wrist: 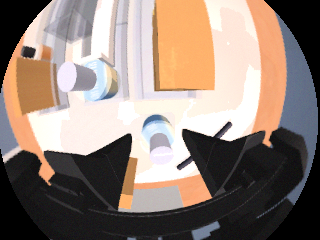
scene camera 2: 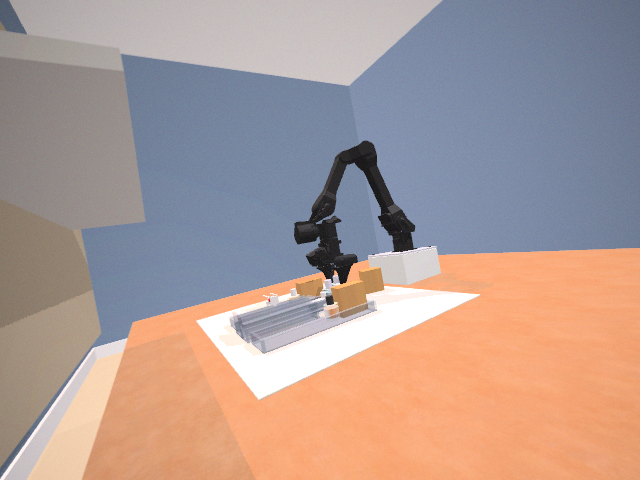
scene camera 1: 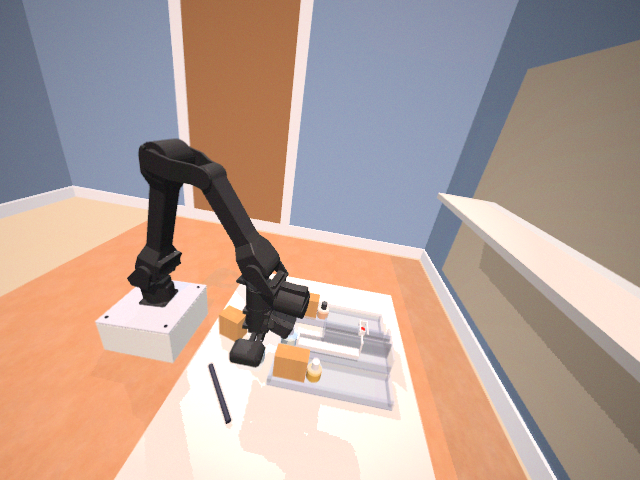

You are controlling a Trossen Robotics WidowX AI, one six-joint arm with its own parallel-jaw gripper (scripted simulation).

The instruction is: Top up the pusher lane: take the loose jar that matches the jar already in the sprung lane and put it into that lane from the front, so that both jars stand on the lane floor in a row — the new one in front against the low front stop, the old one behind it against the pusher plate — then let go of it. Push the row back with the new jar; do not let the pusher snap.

My gripper (scene camera 1: 257, 351) is open, holding nothing. Further things: a pale blue jar (wrist: 91, 80), a pale blue jar (wrist: 157, 138), a shelf (scene camera 2: 75, 160) and a grey lane rack (scene camera 1: 377, 352).
My gripper is seen too in the wrist view (wrist: 157, 134) and in scene camera 2 (scene camera 2: 337, 287). The grey lane rack also shows in scene camera 2 (scene camera 2: 247, 322).
